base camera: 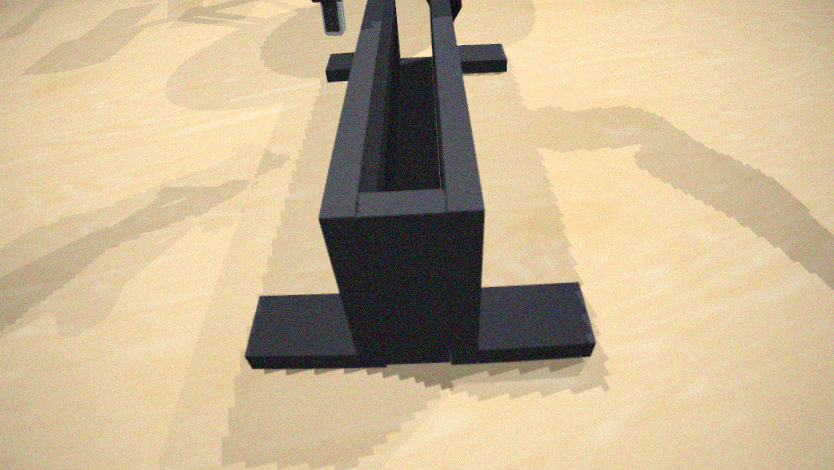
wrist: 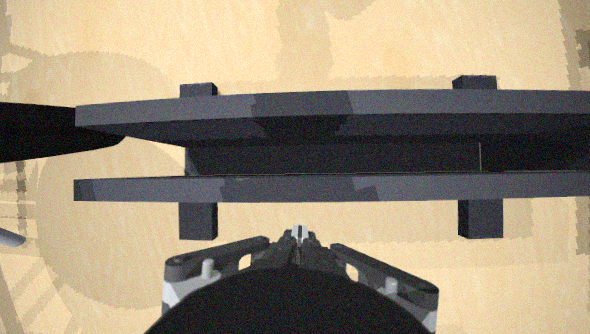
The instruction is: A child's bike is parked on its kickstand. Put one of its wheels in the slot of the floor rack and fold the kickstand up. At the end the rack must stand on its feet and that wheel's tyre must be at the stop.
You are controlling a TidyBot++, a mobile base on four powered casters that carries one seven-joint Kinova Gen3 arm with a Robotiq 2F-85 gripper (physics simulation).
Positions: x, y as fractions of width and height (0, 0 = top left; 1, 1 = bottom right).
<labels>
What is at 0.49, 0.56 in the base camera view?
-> A dark floor rack.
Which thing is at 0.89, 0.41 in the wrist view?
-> A dark floor rack.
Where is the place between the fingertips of my gripper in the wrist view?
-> At 0.51, 0.71
</labels>
